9 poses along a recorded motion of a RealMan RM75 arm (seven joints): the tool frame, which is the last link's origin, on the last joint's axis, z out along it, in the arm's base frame.
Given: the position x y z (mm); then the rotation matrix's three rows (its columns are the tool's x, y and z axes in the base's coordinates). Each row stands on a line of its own.
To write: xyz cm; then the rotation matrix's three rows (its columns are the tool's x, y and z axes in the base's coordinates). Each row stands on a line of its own. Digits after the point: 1 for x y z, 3 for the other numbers.
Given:
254 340 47
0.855 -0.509 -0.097
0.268 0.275 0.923
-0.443 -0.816 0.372
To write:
25.4 34.0 4.7
0.855 -0.509 -0.097
0.268 0.275 0.923
-0.443 -0.816 0.372

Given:
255 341 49
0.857 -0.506 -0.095
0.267 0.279 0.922
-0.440 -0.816 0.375
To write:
25.5 34.1 4.9
0.857 -0.506 -0.095
0.267 0.279 0.922
-0.440 -0.816 0.375

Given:
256 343 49
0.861 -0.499 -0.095
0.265 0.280 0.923
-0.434 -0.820 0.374
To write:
25.6 34.3 4.9
0.861 -0.499 -0.095
0.265 0.280 0.923
-0.434 -0.820 0.374

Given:
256 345 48
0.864 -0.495 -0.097
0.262 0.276 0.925
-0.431 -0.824 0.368
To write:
25.6 34.5 4.8
0.864 -0.495 -0.097
0.262 0.276 0.925
-0.431 -0.824 0.368

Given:
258 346 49
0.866 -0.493 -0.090
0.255 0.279 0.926
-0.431 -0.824 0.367
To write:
25.8 34.6 4.9
0.866 -0.493 -0.090
0.255 0.279 0.926
-0.431 -0.824 0.367

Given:
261 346 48
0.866 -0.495 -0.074
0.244 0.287 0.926
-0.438 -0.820 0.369
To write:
26.1 34.6 4.8
0.866 -0.495 -0.074
0.244 0.287 0.926
-0.438 -0.820 0.369

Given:
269 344 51
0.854 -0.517 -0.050
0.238 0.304 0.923
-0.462 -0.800 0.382
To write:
26.9 34.4 5.1
0.854 -0.517 -0.050
0.238 0.304 0.923
-0.462 -0.800 0.382

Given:
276 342 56
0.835 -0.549 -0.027
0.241 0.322 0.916
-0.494 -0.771 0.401
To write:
27.6 34.2 5.6
0.835 -0.549 -0.027
0.241 0.322 0.916
-0.494 -0.771 0.401

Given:
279 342 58
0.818 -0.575 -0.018
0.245 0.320 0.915
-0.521 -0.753 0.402
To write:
27.9 34.2 5.8
0.818 -0.575 -0.018
0.245 0.320 0.915
-0.521 -0.753 0.402

